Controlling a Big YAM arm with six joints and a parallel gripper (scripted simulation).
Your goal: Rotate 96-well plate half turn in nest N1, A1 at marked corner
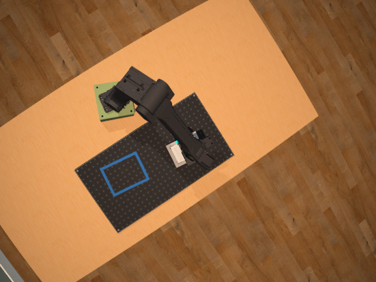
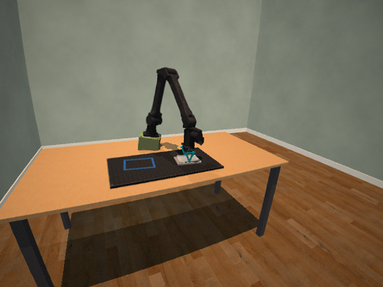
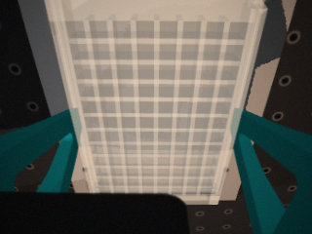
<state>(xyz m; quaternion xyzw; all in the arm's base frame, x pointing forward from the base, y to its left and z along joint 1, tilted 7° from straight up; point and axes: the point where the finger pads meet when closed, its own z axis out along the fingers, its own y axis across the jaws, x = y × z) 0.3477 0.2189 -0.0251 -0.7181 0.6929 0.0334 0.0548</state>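
Now: hand 10 mm above the 96-well plate. Round my hand: plate nest N1: 20 mm below.
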